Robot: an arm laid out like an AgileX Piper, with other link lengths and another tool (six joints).
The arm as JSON. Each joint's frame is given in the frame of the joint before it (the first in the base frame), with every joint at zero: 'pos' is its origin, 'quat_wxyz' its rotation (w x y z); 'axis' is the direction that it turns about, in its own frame. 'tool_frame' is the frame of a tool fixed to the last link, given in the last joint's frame.
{
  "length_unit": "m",
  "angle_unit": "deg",
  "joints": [
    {
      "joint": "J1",
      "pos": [
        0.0,
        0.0,
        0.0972
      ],
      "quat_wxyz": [
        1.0,
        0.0,
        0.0,
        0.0
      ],
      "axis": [
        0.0,
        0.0,
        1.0
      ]
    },
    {
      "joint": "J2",
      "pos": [
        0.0,
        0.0,
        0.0
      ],
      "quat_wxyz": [
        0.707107,
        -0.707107,
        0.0,
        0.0
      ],
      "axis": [
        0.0,
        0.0,
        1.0
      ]
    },
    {
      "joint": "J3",
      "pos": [
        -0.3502,
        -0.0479,
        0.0
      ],
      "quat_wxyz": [
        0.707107,
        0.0,
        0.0,
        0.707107
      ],
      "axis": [
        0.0,
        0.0,
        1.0
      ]
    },
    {
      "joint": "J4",
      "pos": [
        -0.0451,
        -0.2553,
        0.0
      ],
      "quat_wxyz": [
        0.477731,
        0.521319,
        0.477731,
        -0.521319
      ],
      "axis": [
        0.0,
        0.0,
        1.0
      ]
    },
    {
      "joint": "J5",
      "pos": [
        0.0,
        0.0,
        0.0
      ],
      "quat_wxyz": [
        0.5,
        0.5,
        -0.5,
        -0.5
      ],
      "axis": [
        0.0,
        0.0,
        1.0
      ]
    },
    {
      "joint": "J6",
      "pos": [
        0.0,
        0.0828,
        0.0
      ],
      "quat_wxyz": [
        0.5,
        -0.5,
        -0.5,
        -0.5
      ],
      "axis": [
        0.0,
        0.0,
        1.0
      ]
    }
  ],
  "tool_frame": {
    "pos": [
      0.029,
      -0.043,
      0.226
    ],
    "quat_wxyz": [
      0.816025,
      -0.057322,
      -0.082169,
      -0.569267
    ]
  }
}
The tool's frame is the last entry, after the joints.
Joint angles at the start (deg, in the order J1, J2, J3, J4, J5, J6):
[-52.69 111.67 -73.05 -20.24 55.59 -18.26]
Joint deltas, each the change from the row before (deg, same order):
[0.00 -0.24 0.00 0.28 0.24 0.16]
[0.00 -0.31 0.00 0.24 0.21 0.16]
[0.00 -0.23 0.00 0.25 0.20 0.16]
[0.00 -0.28 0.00 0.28 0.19 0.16]
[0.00 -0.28 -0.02 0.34 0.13 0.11]
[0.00 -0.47 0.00 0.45 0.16 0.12]
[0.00 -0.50 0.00 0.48 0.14 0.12]
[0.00 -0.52 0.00 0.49 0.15 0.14]
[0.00 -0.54 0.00 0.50 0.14 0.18]
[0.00 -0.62 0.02 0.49 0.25 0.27]
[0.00 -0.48 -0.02 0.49 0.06 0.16]
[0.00 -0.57 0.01 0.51 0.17 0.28]
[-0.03 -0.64 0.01 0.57 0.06 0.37]
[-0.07 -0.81 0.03 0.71 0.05 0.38]
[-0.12 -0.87 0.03 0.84 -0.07 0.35]
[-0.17 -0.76 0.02 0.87 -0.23 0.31]
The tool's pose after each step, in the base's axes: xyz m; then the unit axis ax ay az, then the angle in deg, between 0 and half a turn. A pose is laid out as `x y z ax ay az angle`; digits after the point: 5 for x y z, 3 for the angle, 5 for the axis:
0.15290 -0.33828 -0.01675 0.35266 0.92029 -0.16940 175.772
0.15337 -0.33706 -0.01494 0.35577 0.91917 -0.16900 175.612
0.15382 -0.33571 -0.01365 0.35886 0.91811 -0.16819 175.505
0.15448 -0.33437 -0.01209 0.36212 0.91697 -0.16744 175.336
0.15561 -0.33318 -0.01058 0.36524 0.91590 -0.16651 175.079
0.15715 -0.33165 -0.00804 0.36917 0.91449 -0.16558 174.666
0.15890 -0.33012 -0.00535 0.37323 0.91302 -0.16462 174.198
0.16068 -0.32852 -0.00255 0.37749 0.91144 -0.16364 173.715
0.16260 -0.32692 0.00037 0.38209 0.90969 -0.16272 173.198
0.16412 -0.32486 0.00379 0.38746 0.90757 -0.16184 172.726
0.16632 -0.32362 0.00638 0.39165 0.90593 -0.16094 172.171
0.16822 -0.32176 0.00947 0.39702 0.90377 -0.15990 171.649
0.17072 -0.32025 0.01287 0.40351 0.90103 -0.15917 170.941
0.17361 -0.31850 0.01716 0.41111 0.89776 -0.15816 170.049
0.17717 -0.31701 0.02174 0.41936 0.89416 -0.15686 168.958
0.18108 -0.31619 0.02568 0.42756 0.89053 -0.15539 167.803

